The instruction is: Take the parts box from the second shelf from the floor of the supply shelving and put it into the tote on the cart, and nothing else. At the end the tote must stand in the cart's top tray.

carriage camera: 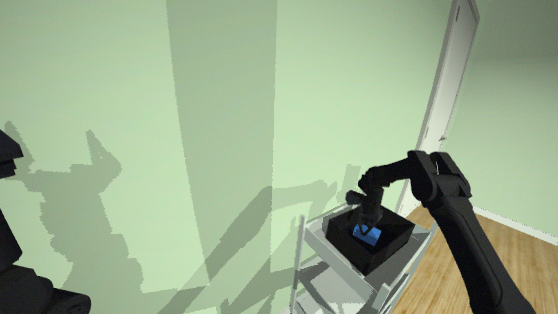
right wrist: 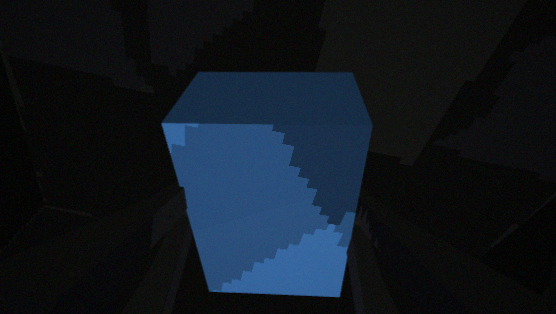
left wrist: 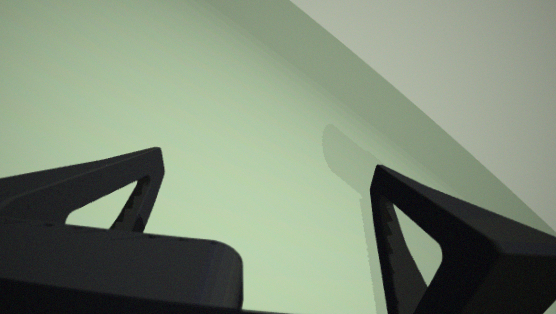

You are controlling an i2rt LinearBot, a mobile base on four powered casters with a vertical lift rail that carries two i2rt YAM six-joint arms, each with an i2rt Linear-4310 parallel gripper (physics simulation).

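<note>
The blue parts box is between the fingers of my right gripper, which is shut on it. The box is inside the black tote, within its walls; in the right wrist view dark tote surfaces surround it. Whether the box touches the tote's floor I cannot tell. The tote stands in the top tray of the grey cart. My left gripper is open and empty, in front of the green wall. The supply shelving does not show.
The green wall is behind the cart. A white door stands at the right, with wooden floor below. Lower parts of the cart show under its top tray. My right arm reaches over the cart's right side.
</note>
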